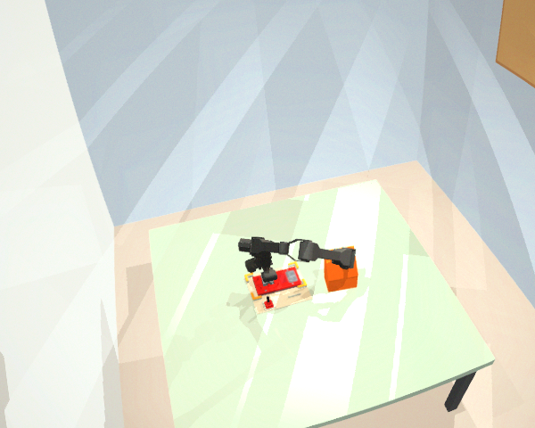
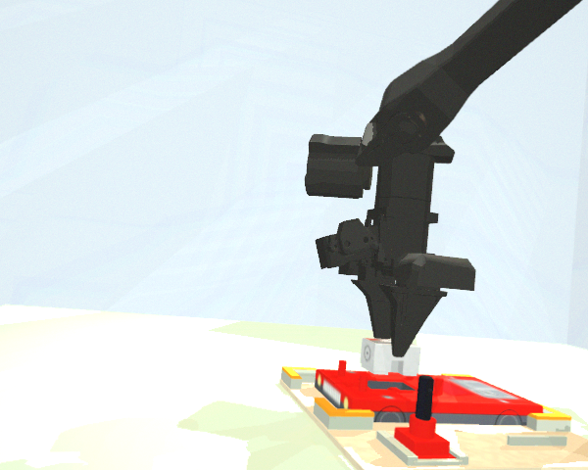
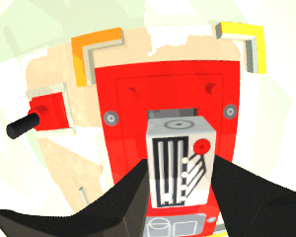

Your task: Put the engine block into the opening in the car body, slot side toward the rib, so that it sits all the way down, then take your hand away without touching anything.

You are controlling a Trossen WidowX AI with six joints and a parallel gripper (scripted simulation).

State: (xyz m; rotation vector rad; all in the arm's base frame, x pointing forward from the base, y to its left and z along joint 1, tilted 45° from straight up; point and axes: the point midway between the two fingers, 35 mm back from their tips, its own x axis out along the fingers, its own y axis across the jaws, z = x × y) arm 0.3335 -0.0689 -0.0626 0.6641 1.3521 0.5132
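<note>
The engine block is 1 cm below my gripper tip.
</note>
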